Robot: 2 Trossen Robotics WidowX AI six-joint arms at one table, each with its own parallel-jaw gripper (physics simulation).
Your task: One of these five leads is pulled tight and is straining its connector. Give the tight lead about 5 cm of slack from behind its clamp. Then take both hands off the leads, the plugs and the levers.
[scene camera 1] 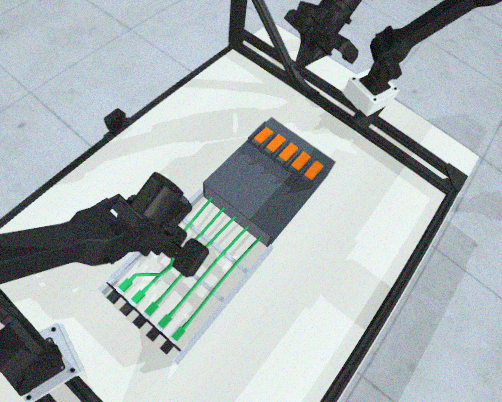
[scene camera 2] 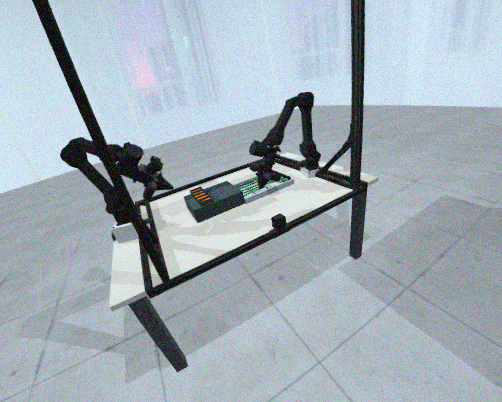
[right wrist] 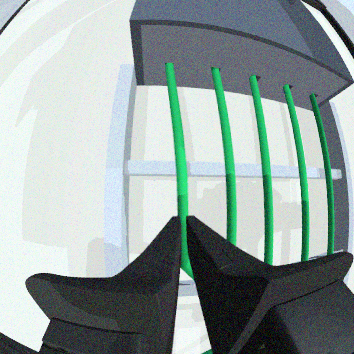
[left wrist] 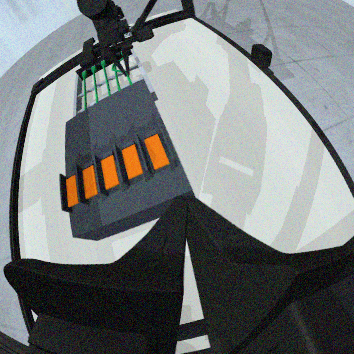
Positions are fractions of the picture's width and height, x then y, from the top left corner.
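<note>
Scene camera 1 gives me both my left gripper (scene camera 1: 0.59, 0.17), which is shut and holds nothing, and my right gripper (scene camera 1: 0.36, 0.59). In scene camera 2 I find the left gripper again (scene camera 2: 0.35, 0.47). The left wrist view has my left gripper (left wrist: 0.52, 0.57) together with my right gripper (left wrist: 0.36, 0.21), while the right wrist view shows me my right gripper (right wrist: 0.52, 0.63) and a lead (right wrist: 0.75, 0.44).
</note>
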